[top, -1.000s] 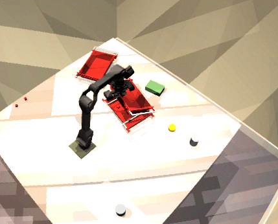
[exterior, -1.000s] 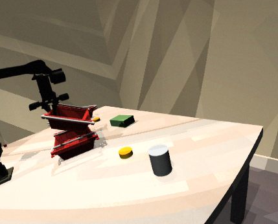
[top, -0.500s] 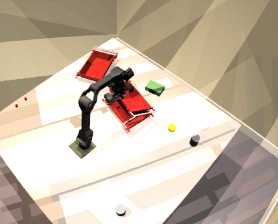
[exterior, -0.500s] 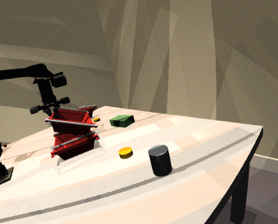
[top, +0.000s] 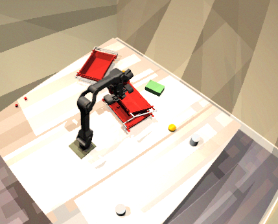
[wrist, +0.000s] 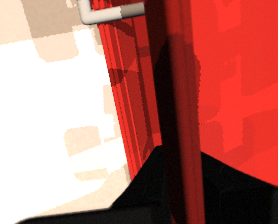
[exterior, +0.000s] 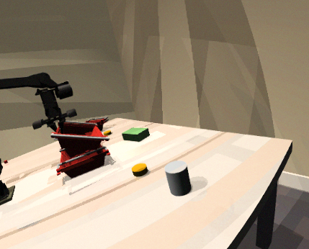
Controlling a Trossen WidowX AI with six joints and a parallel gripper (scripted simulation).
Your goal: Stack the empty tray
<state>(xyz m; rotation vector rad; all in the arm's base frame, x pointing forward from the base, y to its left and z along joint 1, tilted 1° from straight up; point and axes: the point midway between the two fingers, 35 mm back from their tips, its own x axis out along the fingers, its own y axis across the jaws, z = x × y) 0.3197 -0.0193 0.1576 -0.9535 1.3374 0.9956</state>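
Now: the red tray 80 mm ahead of my gripper tip and 30 mm to the right of it. Round my gripper tip: green block: 330 mm ahead, 70 mm to the right, 120 mm below.
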